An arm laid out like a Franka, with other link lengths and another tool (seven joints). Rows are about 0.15 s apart.
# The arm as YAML. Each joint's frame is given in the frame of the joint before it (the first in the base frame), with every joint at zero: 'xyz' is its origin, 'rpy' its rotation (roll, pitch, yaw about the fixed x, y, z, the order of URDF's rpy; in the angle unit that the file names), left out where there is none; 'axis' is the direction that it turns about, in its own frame. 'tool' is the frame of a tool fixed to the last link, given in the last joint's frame.
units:
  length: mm
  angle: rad
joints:
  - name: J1
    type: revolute
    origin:
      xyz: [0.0, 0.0, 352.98]
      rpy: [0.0, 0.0, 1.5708]
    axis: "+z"
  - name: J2
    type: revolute
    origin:
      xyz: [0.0, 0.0, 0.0]
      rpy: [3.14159, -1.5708, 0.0]
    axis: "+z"
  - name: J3
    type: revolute
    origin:
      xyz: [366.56, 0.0, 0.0]
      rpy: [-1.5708, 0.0, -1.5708]
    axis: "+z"
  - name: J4
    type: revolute
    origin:
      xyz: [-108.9, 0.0, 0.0]
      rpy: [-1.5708, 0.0, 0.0]
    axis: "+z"
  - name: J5
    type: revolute
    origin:
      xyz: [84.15, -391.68, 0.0]
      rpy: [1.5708, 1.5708, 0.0]
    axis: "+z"
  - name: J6
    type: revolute
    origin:
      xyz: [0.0, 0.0, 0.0]
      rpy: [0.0, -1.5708, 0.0]
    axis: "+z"
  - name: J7
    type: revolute
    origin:
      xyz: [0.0, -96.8, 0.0]
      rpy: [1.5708, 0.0, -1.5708]
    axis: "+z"
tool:
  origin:
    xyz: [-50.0, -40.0, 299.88]
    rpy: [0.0, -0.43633, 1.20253]
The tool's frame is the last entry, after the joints.
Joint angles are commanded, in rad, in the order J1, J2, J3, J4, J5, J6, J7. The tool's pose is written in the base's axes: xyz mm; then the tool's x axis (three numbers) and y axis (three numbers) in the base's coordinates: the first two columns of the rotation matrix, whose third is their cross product. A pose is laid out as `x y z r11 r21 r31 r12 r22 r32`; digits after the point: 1 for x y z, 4 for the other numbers.
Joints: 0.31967, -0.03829, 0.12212, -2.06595, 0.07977, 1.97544, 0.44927
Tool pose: 454.4 300.3 327.4 0.2572 -0.8401 -0.4775 -0.9447 -0.3226 0.0587
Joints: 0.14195, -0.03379, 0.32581, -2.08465, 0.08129, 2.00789, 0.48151
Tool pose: 450.0 314.2 317.2 0.2534 -0.8445 -0.4718 -0.9481 -0.3137 0.0522
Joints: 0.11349, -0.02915, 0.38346, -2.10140, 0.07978, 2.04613, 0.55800
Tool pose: 448.3 332.0 309.2 0.2179 -0.8558 -0.4692 -0.9629 -0.2669 0.0397
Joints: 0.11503, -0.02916, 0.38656, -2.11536, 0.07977, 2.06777, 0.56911
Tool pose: 448.1 334.6 304.3 0.2143 -0.8564 -0.4697 -0.9652 -0.2594 0.0327
